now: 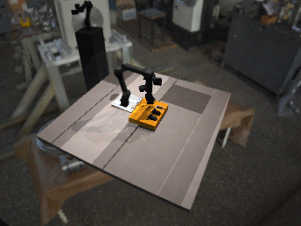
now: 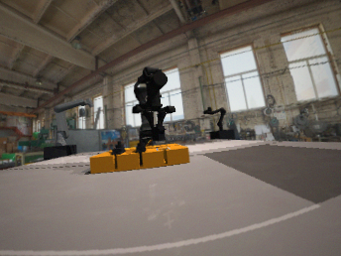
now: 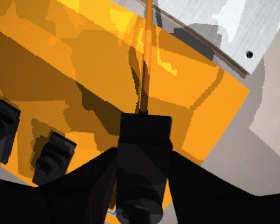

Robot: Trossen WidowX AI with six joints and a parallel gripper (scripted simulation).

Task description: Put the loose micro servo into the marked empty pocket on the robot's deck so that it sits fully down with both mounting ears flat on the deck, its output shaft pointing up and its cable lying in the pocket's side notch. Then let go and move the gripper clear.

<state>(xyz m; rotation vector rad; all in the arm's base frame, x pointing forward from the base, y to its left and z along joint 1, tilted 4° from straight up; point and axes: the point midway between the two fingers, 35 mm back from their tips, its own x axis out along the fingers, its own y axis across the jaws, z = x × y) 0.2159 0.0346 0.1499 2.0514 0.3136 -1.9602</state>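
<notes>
The orange deck lies 100 mm below my gripper tip, 60 mm to the right of it and 20 mm behind it.
</notes>
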